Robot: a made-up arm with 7 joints.
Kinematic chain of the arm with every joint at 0, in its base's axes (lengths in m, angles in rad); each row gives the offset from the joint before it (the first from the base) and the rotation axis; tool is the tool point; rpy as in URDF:
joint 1: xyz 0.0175 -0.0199 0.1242 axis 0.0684 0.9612 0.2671
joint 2: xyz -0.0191 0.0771 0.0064 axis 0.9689 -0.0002 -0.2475
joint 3: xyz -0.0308 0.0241 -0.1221 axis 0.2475 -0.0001 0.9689
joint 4: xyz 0.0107 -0.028 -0.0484 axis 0.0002 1 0
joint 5: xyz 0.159 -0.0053 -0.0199 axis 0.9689 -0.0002 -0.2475
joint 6: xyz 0.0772 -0.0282 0.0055 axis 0.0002 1 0
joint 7: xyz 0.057 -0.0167 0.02 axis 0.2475 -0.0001 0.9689
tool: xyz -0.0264 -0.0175 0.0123 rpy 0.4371 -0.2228 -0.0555
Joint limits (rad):
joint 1: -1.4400..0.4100
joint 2: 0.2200..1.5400
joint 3: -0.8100..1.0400
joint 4: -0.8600..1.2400
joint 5: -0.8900..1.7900
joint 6: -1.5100..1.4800
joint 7: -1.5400..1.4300
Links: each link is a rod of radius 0.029 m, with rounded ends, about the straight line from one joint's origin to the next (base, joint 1, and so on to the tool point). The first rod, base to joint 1, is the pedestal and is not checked.
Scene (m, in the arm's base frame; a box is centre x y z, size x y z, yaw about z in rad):
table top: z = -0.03
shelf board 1: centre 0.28 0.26 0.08 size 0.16 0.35 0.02 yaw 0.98
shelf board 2: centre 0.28 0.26 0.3 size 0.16 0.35 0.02 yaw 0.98
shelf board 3: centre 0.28 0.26 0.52 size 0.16 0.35 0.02 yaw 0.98
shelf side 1: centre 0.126 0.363 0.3 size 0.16 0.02 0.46 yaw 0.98
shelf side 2: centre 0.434 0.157 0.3 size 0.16 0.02 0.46 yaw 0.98
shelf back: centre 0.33 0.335 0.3 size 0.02 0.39 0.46 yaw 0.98
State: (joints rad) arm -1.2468 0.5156 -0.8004 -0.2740 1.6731 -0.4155 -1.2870
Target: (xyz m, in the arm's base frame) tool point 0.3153 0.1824 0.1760
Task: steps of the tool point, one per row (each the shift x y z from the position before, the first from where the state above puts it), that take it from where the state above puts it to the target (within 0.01 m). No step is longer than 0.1 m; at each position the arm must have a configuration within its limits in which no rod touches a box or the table.
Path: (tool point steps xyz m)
1: 0.0347 0.0605 0.0189
2: 0.0144 0.0600 0.0263
3: -0.0045 0.0511 0.0325
4: -0.0199 0.0354 0.0356
5: 0.0335 0.0330 0.0049
6: 0.0273 0.0402 -0.0001
7: 0.0191 0.0459 -0.0048

